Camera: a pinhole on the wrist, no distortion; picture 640 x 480 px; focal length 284.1 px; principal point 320.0 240.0 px. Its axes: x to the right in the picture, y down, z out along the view. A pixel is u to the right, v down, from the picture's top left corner.
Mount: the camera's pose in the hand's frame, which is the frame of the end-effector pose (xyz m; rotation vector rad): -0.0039 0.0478 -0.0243 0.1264 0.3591 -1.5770
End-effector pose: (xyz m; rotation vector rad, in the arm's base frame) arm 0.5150 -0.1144 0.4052 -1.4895 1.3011 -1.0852
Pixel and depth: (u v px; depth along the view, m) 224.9 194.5 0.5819
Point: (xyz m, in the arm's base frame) 1.0761 -0.0798 0.1984
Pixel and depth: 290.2 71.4 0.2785
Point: 0.7692 0.0281 0.3356
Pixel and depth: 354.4 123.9 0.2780
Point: 0.7618 -0.0160 0.4036
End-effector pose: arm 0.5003 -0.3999 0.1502 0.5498 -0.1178 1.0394
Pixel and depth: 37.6 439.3 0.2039
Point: 0.4733 -0.2938 0.4566
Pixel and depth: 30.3 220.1 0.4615
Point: 0.3166 -0.4930 0.7801
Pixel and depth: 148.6 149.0 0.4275
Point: 0.4050 -0.6206 0.5978
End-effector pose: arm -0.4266 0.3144 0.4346 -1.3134 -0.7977 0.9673
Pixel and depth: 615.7 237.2 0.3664
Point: -0.5506 0.4253 0.8797
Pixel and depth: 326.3 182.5 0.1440
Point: -0.5356 0.3501 0.4469
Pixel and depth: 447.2 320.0 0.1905
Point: -0.4960 0.4305 0.5349
